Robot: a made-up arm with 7 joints. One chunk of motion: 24 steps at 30 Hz.
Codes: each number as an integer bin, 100 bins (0 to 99) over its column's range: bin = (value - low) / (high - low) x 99, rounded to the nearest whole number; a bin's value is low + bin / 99 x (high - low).
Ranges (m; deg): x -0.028..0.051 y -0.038..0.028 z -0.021..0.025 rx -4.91..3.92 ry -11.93..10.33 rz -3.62..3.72
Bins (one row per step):
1: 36 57 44 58 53 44
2: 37 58 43 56 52 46
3: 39 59 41 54 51 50
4: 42 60 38 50 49 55
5: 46 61 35 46 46 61
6: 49 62 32 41 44 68
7: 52 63 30 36 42 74
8: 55 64 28 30 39 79
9: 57 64 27 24 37 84
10: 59 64 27 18 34 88
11: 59 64 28 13 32 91
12: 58 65 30 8 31 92
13: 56 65 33 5 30 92
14: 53 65 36 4 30 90
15: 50 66 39 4 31 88
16: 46 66 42 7 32 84
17: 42 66 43 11 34 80
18: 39 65 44 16 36 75
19: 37 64 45 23 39 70
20: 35 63 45 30 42 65
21: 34 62 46 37 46 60
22: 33 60 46 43 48 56
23: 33 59 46 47 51 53
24: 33 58 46 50 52 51
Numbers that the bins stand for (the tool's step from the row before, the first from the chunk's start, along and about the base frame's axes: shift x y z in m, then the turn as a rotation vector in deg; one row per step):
1: 0.00073 0.00000 -0.00056 0.263 -0.013 -0.358
2: 0.00153 0.00067 -0.00102 0.085 -0.238 -0.209
3: 0.00312 0.00133 -0.00195 -0.094 -0.463 0.087
4: 0.00552 0.00200 -0.00334 -0.450 -0.912 0.458
5: 0.00871 0.00267 -0.00474 -0.807 -1.587 0.903
6: 0.01110 0.00333 -0.00613 -1.253 -2.037 1.422
7: 0.01349 0.00400 -0.00706 -1.699 -2.486 1.866
8: 0.01589 0.00467 -0.00799 -2.234 -3.161 2.237
9: 0.01748 0.00467 -0.00845 -2.769 -3.611 2.608
10: 0.01908 0.00467 -0.00845 -3.305 -4.285 2.904
11: 0.01908 0.00467 -0.00799 -3.751 -4.735 3.127
12: 0.01828 0.00533 -0.00706 -4.196 -4.960 3.201
13: 0.01669 0.00533 -0.00567 -4.464 -5.185 3.201
14: 0.01429 0.00533 -0.00427 -4.553 -5.185 3.053
15: 0.01190 0.00600 -0.00288 -4.553 -4.960 2.904
16: 0.00871 0.00600 -0.00148 -4.286 -4.735 2.608
17: 0.00552 0.00600 -0.00102 -3.929 -4.285 2.311
18: 0.00312 0.00533 -0.00056 -3.483 -3.835 1.941
19: 0.00153 0.00467 -0.00009 -2.859 -3.161 1.570
20: -0.00007 0.00400 -0.00009 -2.234 -2.486 1.199
21: -0.00087 0.00333 0.00037 -1.610 -1.587 0.828
22: -0.00167 0.00200 0.00037 -1.075 -1.137 0.532
23: -0.00167 0.00133 0.00037 -0.718 -0.463 0.309
24: -0.00167 0.00067 0.00037 -0.450 -0.238 0.161

